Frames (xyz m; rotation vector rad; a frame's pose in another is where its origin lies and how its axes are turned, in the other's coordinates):
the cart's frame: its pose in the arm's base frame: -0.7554 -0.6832 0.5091 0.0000 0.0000 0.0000
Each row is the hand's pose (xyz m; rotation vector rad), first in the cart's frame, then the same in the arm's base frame.
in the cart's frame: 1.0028 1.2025 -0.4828 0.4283 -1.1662 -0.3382
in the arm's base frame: 0.2474 0.5193 0.0263 0.4283 -1.1662 -0.3382
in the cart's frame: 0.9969 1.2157 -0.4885 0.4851 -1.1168 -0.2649
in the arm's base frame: 0.2415 0.5325 0.0206 0.4851 -1.1168 -0.2649
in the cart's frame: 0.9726 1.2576 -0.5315 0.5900 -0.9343 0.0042
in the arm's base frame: 0.2172 0.5744 -0.0224 0.5900 -0.9343 0.0042
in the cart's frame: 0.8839 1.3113 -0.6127 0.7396 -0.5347 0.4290
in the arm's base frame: 0.1285 0.6281 -0.1036 0.7396 -0.5347 0.4290
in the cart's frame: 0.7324 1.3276 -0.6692 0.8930 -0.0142 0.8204
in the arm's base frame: -0.0230 0.6444 -0.1601 0.8930 -0.0142 0.8204
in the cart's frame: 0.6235 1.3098 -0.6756 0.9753 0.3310 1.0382
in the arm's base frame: -0.1319 0.6266 -0.1665 0.9753 0.3310 1.0382
